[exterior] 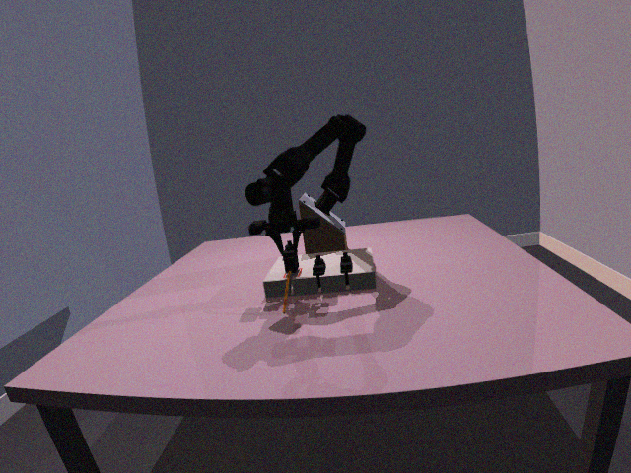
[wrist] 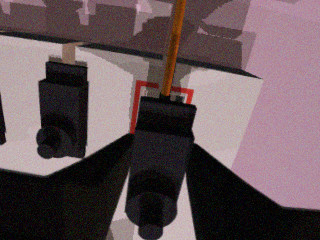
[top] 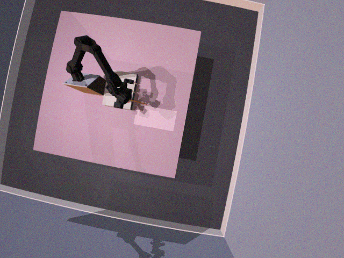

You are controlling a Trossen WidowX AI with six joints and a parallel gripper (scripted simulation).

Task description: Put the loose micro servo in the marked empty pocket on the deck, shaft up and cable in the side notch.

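Right now my gripper tip is 110 mm past the white deck, 90 mm to the right of it and 80 mm above it.
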